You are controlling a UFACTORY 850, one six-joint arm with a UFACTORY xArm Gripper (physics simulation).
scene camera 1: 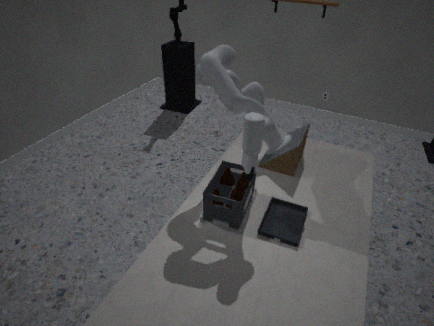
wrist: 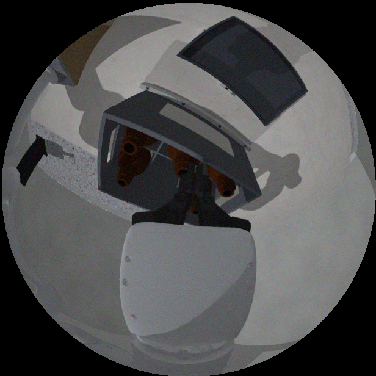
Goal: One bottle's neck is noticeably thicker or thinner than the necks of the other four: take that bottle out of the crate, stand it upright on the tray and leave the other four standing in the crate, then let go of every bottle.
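Note:
The grey crate (scene camera 1: 220, 212) (wrist: 145, 107) holds several brown bottles. In the wrist view, a bottle (wrist: 129, 146) is at the crate's far left, another bottle (wrist: 122, 181) is below it, a middle bottle (wrist: 180, 157) is beside the fingertips and a right bottle (wrist: 226, 188) is near the right wall. Part of a further bottle (wrist: 195, 211) shows between the dark finger linkages. My gripper (scene camera 1: 251, 170) (wrist: 194, 171) is shut and empty, pointing down over the crate, and its fingers hide part of the bottles. Neck differences are hard to judge. The dark tray (scene camera 1: 283, 220) (wrist: 240, 60) is empty.
The tray lies beside the crate on a pale table (scene camera 1: 320, 287). A wedge-shaped block (scene camera 1: 287, 161) (wrist: 84, 52) stands behind them near the arm's base. A black pedestal (scene camera 1: 179, 75) stands at the back left on the speckled floor.

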